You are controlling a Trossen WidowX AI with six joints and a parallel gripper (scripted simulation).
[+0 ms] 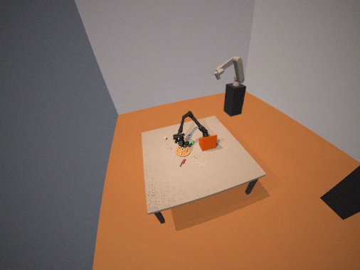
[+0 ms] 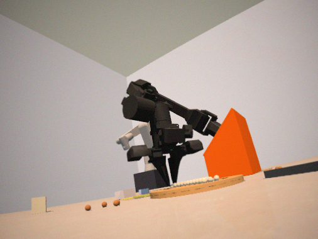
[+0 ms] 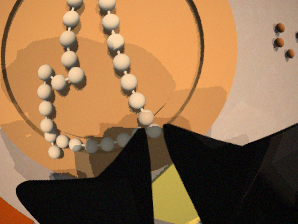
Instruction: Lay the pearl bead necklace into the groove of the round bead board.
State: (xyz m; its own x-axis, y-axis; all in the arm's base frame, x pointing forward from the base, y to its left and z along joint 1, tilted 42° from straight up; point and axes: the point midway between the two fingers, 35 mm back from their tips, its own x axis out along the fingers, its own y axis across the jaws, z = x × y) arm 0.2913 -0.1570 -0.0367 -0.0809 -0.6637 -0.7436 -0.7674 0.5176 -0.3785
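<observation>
Right now the round wooden bead board is 1 cm ahead of my gripper tip, 6 cm to the left of it and 1 cm below it. From my gripper tip the other things lie so: tan cube: 18 cm ahead, 26 cm to the right; yellow flat piece: 4 cm behind, 10 cm to the right, 2 cm below; red-handled tool: 7 cm ahead, 24 cm to the left, 1 cm below.
</observation>
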